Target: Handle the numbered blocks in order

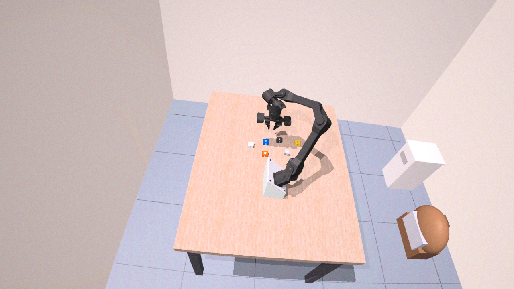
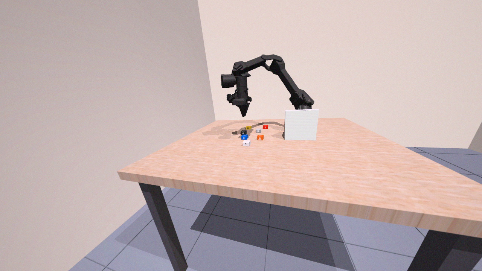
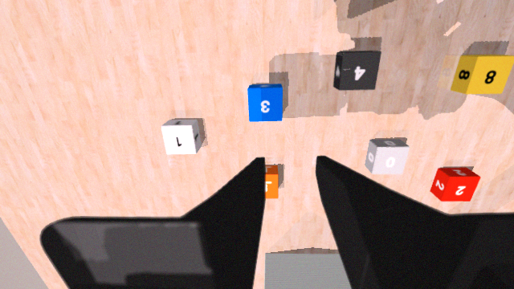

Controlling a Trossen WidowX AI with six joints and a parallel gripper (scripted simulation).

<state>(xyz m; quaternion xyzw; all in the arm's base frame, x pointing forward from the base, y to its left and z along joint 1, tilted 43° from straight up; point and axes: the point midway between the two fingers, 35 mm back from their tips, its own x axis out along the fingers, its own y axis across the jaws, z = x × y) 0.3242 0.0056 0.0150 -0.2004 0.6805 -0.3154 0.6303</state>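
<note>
Now: the blue block 3 120 mm below my gripper tip and 10 mm to the left of it. Also, from my gripper tip: black block 4: 120 mm below, 70 mm to the right, 20 mm ahead; orange block: 120 mm below, 90 mm behind, 30 mm to the left; white block 1: 120 mm below, 110 mm to the left, 20 mm behind.
</note>
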